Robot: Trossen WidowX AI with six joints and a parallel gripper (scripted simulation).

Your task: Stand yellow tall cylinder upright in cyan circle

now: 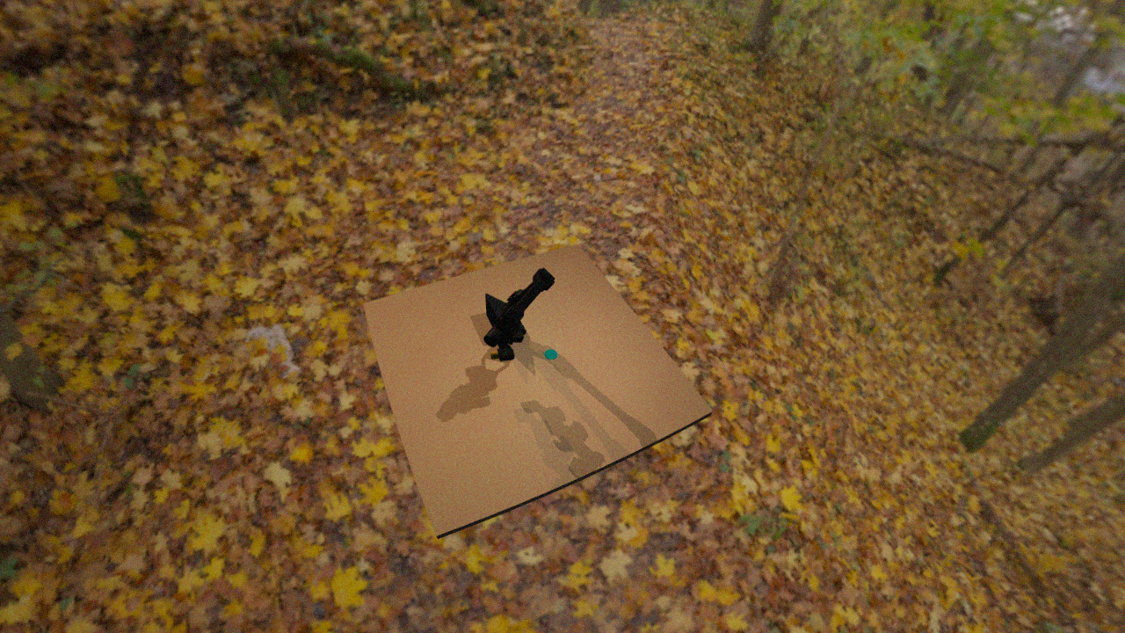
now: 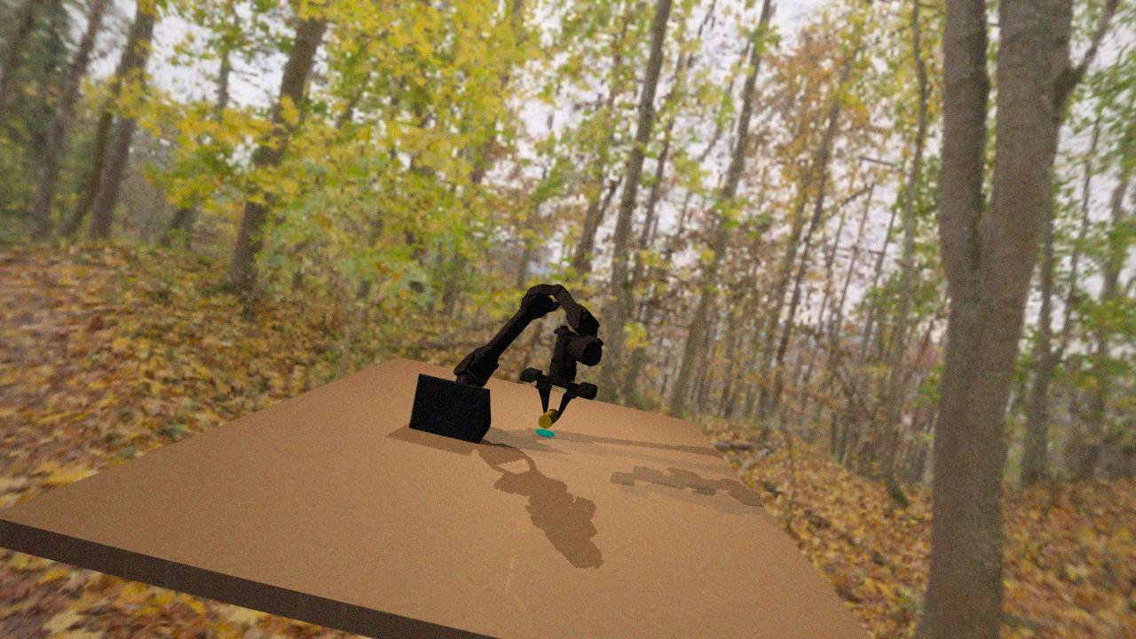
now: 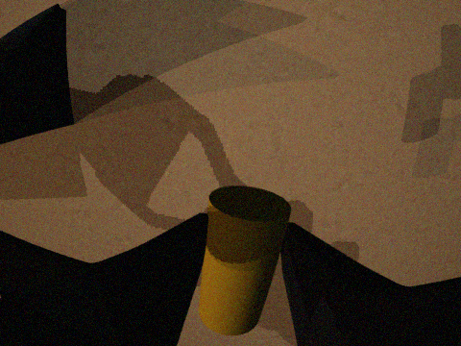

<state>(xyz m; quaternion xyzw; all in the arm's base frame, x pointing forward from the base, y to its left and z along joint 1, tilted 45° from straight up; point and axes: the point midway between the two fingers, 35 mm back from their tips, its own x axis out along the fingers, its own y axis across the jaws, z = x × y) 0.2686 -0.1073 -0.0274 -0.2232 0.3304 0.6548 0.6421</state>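
Now: the yellow tall cylinder 2 cm to the right of my gripper tip. Round my gripper tip: cyan circle: 3 cm behind, 24 cm to the left, 13 cm below.
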